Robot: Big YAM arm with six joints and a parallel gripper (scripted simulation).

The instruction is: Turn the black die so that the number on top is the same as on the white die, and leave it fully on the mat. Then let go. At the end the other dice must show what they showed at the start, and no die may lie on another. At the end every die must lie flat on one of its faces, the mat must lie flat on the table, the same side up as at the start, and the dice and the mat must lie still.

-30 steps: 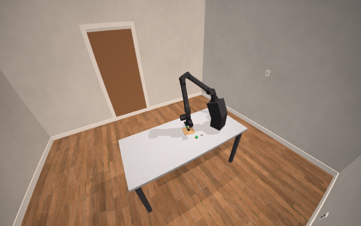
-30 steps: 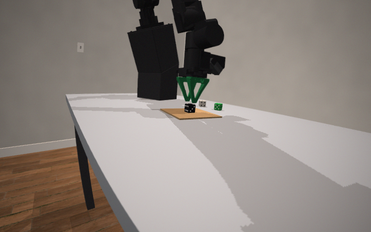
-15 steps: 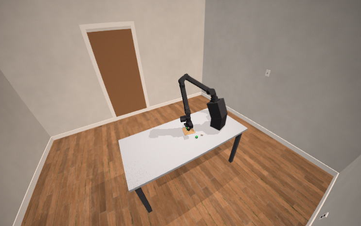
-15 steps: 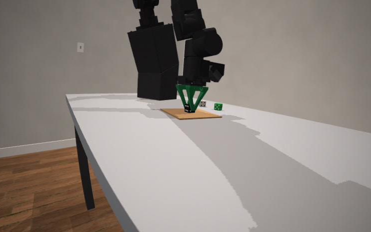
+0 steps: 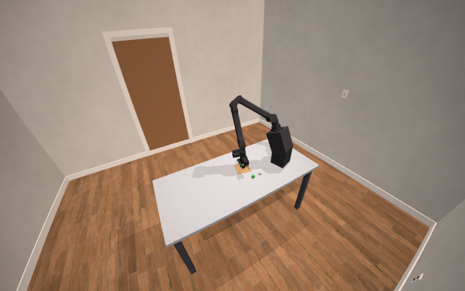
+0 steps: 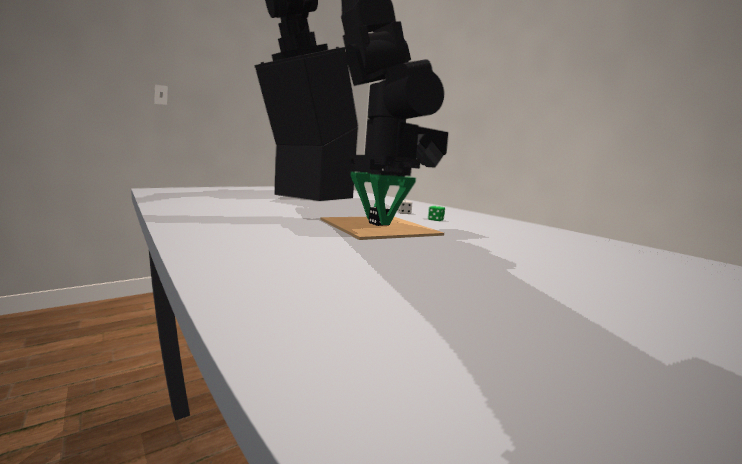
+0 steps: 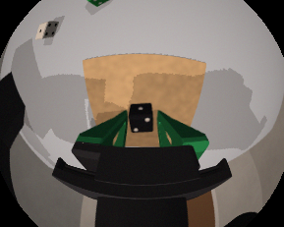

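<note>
Now: hand right at the black die. Round my hand: tan mat 10 mm below; green die 40 mm behind, 160 mm to the left; white die 120 mm behind, 150 mm to the left.
</note>
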